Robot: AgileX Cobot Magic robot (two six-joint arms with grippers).
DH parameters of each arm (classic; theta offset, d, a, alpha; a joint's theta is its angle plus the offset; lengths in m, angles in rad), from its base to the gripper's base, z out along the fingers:
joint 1: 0 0.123 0 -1.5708
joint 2: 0.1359 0 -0.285 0
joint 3: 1.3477 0 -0.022 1.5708
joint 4: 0 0.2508 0 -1.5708
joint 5: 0 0 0.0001 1.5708
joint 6: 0 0.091 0 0
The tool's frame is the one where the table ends.
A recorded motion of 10 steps. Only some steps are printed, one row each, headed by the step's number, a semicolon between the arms.
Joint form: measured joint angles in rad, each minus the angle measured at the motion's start. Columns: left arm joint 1, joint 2, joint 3, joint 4, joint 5, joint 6; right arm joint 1, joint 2, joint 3, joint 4, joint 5, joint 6.
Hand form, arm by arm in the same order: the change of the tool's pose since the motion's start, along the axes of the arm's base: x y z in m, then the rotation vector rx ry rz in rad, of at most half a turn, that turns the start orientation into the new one. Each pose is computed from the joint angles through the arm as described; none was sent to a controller.
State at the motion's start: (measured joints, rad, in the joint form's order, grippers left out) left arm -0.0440 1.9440 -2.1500 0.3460 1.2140 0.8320; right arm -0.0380 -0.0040 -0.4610 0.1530 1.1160 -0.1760
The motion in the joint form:
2: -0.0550 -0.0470 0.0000 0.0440 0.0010 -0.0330; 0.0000 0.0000 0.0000 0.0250 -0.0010 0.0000
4: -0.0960 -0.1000 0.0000 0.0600 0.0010 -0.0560; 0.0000 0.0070 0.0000 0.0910 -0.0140 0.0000
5: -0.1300 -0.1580 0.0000 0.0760 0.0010 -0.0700; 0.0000 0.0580 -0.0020 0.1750 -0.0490 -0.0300
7: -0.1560 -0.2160 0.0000 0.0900 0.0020 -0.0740; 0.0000 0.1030 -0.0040 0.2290 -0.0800 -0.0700
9: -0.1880 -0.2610 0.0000 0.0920 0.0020 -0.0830; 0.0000 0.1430 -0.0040 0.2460 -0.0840 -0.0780
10: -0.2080 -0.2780 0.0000 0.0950 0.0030 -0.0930; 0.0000 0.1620 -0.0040 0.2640 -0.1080 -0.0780
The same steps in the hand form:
2: -0.0136 -0.0186 0.0209 0.0176 -0.0586 -0.0171; -0.0001 0.0020 0.0004 0.0213 -0.0018 0.0130
4: -0.0304 -0.0320 0.0429 0.0106 -0.1198 -0.0359; 0.0012 0.0071 0.0023 0.0788 -0.0097 0.0451
5: -0.0502 -0.0409 0.0658 0.0059 -0.1833 -0.0538; 0.0094 0.0129 0.0072 0.1323 -0.0031 0.0929
7: -0.0711 -0.0455 0.0874 0.0043 -0.2427 -0.0702; 0.0169 0.0161 0.0110 0.1529 -0.0007 0.1278
9: -0.0886 -0.0529 0.1031 -0.0123 -0.2897 -0.0942; 0.0230 0.0170 0.0111 0.1660 0.0325 0.1350
10: -0.0959 -0.0578 0.1088 -0.0230 -0.3084 -0.1056; 0.0270 0.0177 0.0129 0.1859 0.0273 0.1340

